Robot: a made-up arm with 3 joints. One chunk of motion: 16 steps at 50 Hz.
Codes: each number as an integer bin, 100 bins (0 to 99) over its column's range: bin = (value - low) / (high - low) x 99, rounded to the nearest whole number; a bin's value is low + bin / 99 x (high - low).
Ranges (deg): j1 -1..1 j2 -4.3..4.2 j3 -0.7..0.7
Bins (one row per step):
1: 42 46 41
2: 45 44 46
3: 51 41 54
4: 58 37 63
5: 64 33 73
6: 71 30 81
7: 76 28 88
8: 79 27 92
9: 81 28 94
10: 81 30 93
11: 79 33 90
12: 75 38 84
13: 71 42 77
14: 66 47 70
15: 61 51 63
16: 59 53 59
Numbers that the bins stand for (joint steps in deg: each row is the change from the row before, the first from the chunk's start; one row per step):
1: -0.152 -0.351 -0.120
2: -0.091 -0.522 -0.049
3: 0.030 -0.780 0.064
4: 0.172 -1.123 0.191
5: 0.293 -1.467 0.332
6: 0.434 -1.724 0.445
7: 0.535 -1.896 0.544
8: 0.596 -1.982 0.601
9: 0.636 -1.896 0.629
10: 0.636 -1.724 0.615
11: 0.596 -1.467 0.573
12: 0.515 -1.037 0.488
13: 0.434 -0.694 0.389
14: 0.333 -0.265 0.290
15: 0.232 0.079 0.191
16: 0.192 0.251 0.134

